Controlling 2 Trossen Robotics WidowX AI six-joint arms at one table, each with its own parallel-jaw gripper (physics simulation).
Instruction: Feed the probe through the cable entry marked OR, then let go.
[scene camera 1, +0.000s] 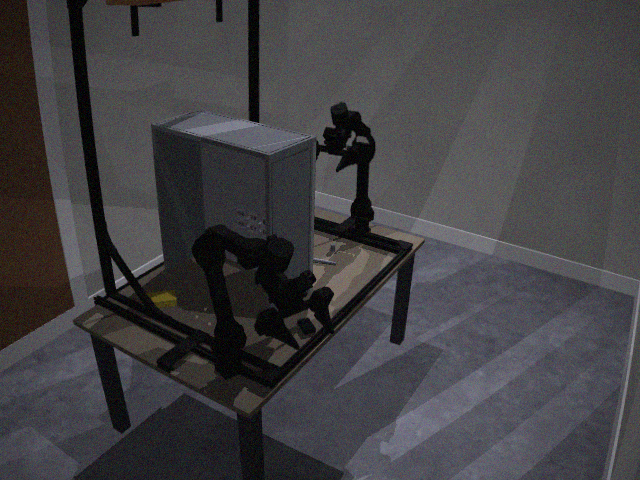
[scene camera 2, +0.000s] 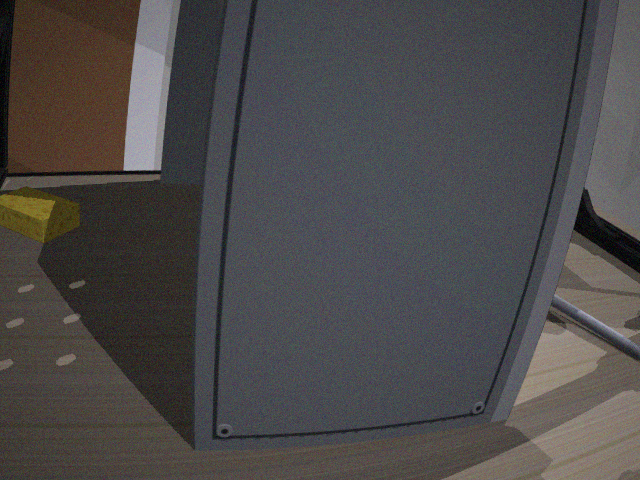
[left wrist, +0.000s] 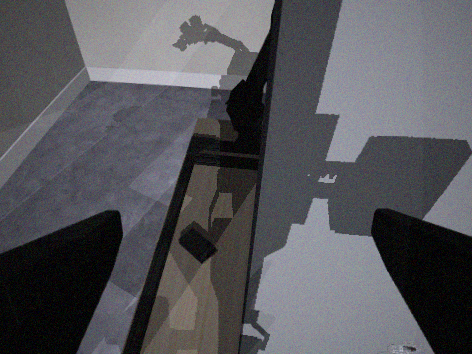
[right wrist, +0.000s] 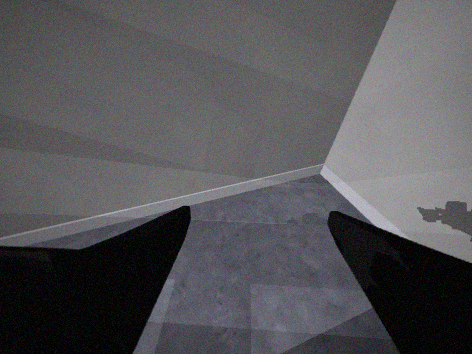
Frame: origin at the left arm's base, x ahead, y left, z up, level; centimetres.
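Where they show: left gripper, fingertip midpoint: (scene camera 1: 323, 168) (left wrist: 249, 222); right gripper, fingertip midpoint: (scene camera 1: 316, 340) (right wrist: 258, 214); left arm's base at its link origin: (scene camera 1: 361, 230); right arm's base at its link origin: (scene camera 1: 229, 365) (left wrist: 249, 142).
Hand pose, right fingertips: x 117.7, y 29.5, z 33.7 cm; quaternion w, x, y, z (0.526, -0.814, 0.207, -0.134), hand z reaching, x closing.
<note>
Each offset is from my right fingertips to the top centre of the thing. "pt": to the spot under its first point.
A grey cabinet (scene camera 1: 235, 175) (scene camera 2: 382, 206) (left wrist: 345, 285) stands upright on the table. Small openings @(pt dx -72.6, dy -56.7, dz -15.8 cm) (scene camera 1: 250, 221) show on its inner panel in scene camera 1; their markings, OR included, are too small to read. A thin grey rod @(dx -87.8, dy -40.4, dz -33.1 cm) (scene camera 1: 324, 261) (scene camera 2: 594, 325), which looks like the probe, lies on the table beside the cabinet, partly hidden behind it in scene camera 2. My left gripper (scene camera 1: 327, 159) (left wrist: 249, 222) is open and empty, high beside the cabinet and above the rod's level. My right gripper (scene camera 1: 315, 338) (right wrist: 258, 214) is open and empty near the table's front edge, apart from the rod.
A black block @(dx -47.8, dy -23.2, dz -34.0 cm) (scene camera 1: 306, 325) (left wrist: 198, 243) lies near the right gripper. A yellow sponge-like block @(dx -38.7, dy -73.6, dz -32.9 cm) (scene camera 1: 164, 299) (scene camera 2: 43, 214) lies on the cabinet's left. A small grey piece @(dx -99.7, dy -35.1, dz -32.9 cm) (scene camera 1: 332, 249) stands near the rod. Black rails edge the table; frame posts (scene camera 1: 87, 155) rise at the left.
</note>
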